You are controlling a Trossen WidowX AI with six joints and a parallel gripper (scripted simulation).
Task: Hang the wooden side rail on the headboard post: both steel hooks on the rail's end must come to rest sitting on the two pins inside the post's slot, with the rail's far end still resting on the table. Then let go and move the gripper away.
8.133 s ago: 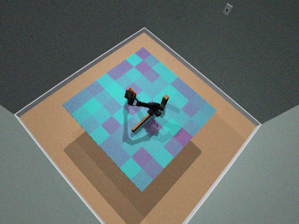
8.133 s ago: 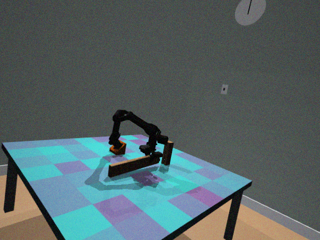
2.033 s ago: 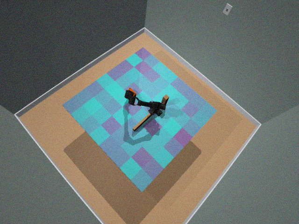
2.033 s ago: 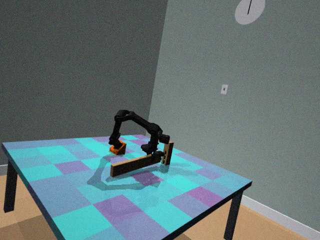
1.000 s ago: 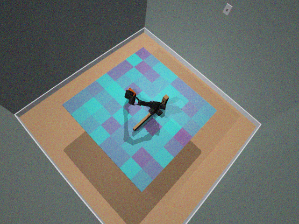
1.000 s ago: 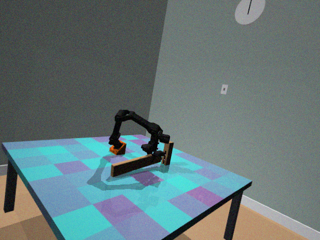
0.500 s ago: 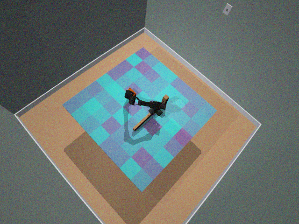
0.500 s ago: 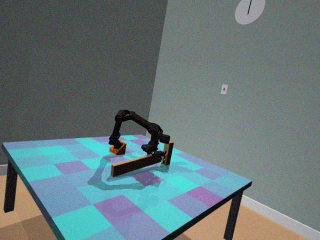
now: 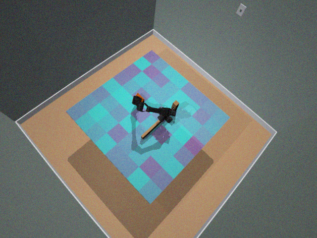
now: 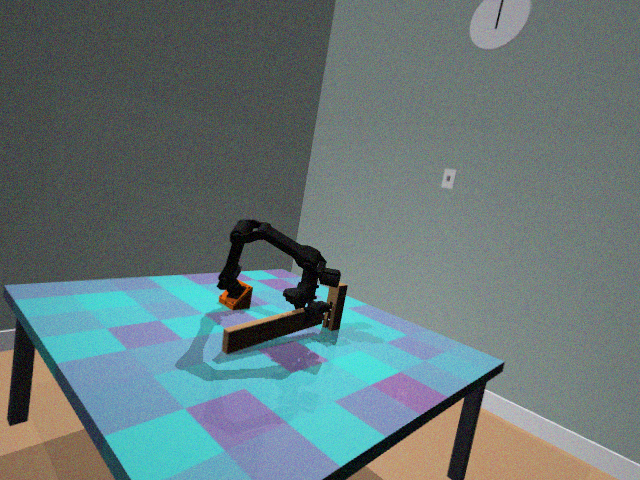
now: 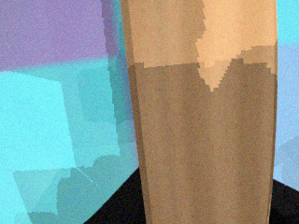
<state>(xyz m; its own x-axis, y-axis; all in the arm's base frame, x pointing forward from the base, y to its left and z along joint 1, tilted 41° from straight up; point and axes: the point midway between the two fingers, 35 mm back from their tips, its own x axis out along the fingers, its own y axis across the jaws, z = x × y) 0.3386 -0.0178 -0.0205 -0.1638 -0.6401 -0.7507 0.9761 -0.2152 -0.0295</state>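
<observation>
My gripper tip is now 2 cm short of the headboard post, 17 cm to the right of it and 4 cm below it.
</observation>
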